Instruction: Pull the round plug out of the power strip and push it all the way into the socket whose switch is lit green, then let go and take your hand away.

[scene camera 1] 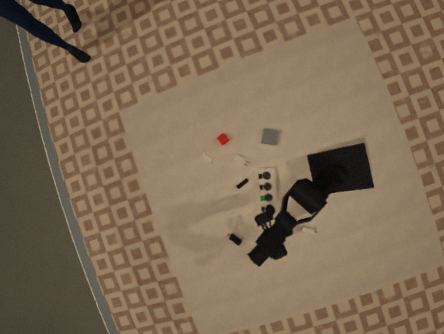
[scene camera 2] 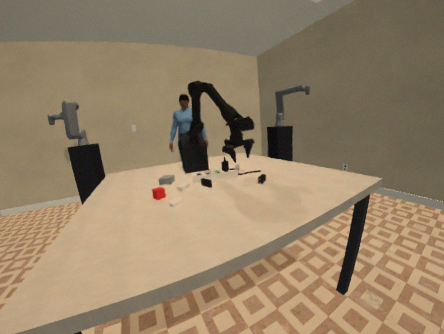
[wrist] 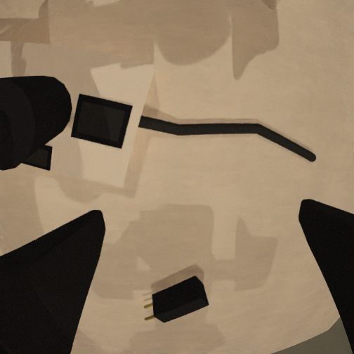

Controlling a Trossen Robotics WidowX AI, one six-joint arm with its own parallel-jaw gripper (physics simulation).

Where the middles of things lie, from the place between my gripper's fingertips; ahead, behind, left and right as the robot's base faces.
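Labels:
Black two-pin plug (wrist: 189, 295): 70 mm below my hand, 30 mm to the left of it, 160 mm ahead of it.

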